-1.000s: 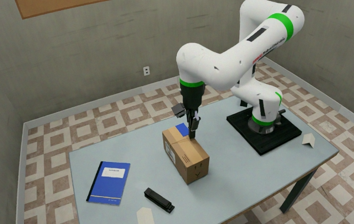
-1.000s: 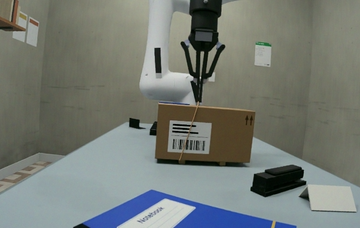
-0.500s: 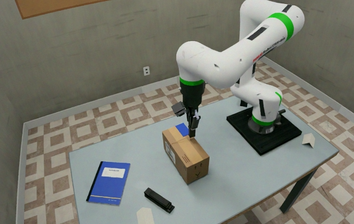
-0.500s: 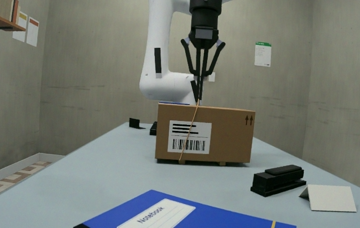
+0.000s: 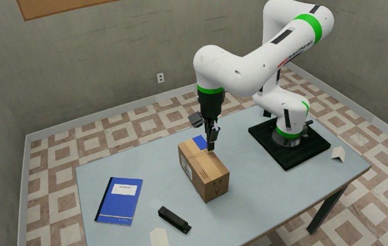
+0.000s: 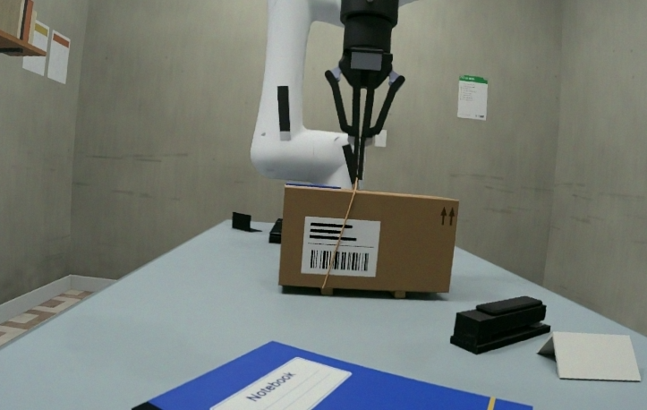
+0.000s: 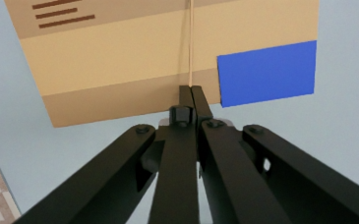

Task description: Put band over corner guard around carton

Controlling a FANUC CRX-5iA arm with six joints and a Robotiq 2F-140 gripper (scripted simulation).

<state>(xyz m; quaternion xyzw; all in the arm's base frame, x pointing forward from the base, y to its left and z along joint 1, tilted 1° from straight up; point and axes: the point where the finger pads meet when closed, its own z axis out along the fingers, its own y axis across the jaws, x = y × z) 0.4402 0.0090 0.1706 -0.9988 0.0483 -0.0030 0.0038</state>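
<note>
Now: the blue corner guard 70 mm to the right of my hand and 60 mm below it. The rest, counted from my hand: blue notebook 420 mm ahead, 30 mm to the right, 190 mm below; then black bracket 490 mm behind, 250 mm to the right, 180 mm below.
</note>
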